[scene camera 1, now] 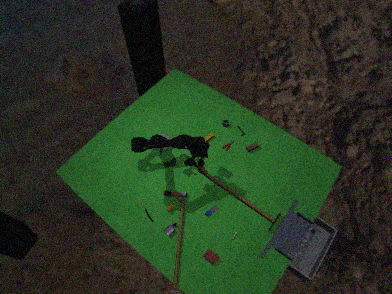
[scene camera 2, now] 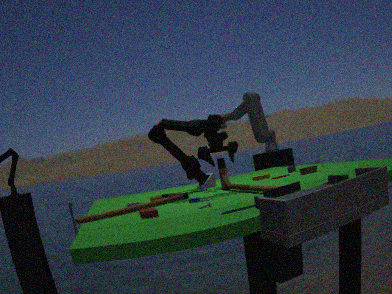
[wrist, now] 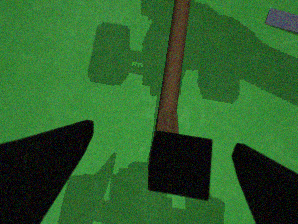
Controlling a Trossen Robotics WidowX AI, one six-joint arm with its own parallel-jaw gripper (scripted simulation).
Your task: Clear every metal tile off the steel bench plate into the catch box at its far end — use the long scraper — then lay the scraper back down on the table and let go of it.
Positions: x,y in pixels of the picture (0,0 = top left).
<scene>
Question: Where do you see a long wooden scraper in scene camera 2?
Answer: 268,191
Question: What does my gripper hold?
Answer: Nothing.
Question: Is my gripper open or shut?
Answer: Open.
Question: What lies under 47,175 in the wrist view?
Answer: My gripper.
</scene>
